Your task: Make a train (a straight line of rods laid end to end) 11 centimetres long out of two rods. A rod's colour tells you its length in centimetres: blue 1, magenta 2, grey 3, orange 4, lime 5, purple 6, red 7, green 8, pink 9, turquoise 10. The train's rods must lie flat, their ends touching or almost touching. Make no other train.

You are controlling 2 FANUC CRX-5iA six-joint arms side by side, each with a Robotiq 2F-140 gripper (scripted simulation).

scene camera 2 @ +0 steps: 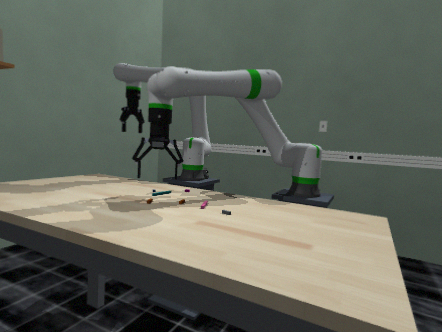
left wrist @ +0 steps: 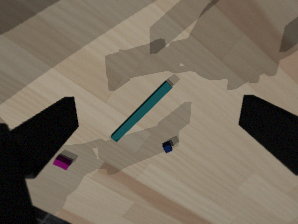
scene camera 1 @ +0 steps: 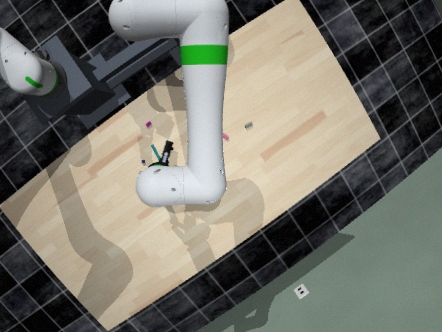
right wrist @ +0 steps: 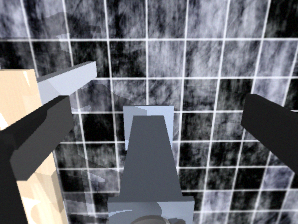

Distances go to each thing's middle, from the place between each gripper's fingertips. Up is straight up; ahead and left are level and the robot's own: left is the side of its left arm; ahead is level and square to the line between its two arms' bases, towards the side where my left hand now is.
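My left hand (scene camera 2: pixel 157 178) is 80 mm above the turquoise rod (left wrist: pixel 165 87), and 30 mm past it.
As for my right hand, that one's 27 cm above the turquoise rod, 48 cm short of it and 69 cm to the right of it. So going by its middle, the rod is nearer to my left hand than to my right hand.
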